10 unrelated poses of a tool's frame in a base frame.
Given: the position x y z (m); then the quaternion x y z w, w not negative.
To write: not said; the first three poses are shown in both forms.
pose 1, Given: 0.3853 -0.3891 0.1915 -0.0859 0.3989 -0.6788 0.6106
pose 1, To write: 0.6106 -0.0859 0.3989 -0.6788 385.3 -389.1 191.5
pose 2, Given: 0.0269 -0.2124 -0.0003 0.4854 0.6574 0.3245 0.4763
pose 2, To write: 0.4763 0.4854 0.6574 0.3245 26.9 -212.4 -0.3
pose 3, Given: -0.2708 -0.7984 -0.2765 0.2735 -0.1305 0.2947 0.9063
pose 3, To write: 0.9063 0.2735 -0.1305 0.2947 -270.8 -798.4 -276.5
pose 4, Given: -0.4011 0.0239 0.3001 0.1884 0.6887 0.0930 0.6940
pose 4, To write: 0.6940 0.1884 0.6887 0.0930 -401.1 23.9 300.1
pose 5, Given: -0.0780 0.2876 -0.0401 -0.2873 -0.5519 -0.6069 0.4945
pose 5, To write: 0.4945 -0.2873 -0.5519 -0.6069 -78.0 287.6 -40.1
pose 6, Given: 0.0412 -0.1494 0.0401 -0.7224 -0.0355 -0.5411 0.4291
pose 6, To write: 0.4291 -0.7224 -0.0355 -0.5411 41.2 -149.4 40.1
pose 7, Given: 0.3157 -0.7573 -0.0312 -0.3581 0.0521 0.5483 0.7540
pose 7, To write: 0.7540 -0.3581 0.0521 0.5483 315.7 -757.3 -31.2
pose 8, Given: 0.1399 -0.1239 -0.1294 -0.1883 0.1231 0.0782 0.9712
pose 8, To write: 0.9712 -0.1883 0.1231 0.0782 139.9 -123.9 -129.4
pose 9, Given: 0.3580 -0.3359 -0.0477 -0.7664 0.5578 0.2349 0.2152
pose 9, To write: 0.2152 -0.7664 0.5578 0.2349 358.0 -335.9 -47.7
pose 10, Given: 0.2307 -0.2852 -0.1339 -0.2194 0.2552 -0.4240 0.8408
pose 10, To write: 0.8408 -0.2194 0.2552 -0.4240 230.7 -285.2 -133.9
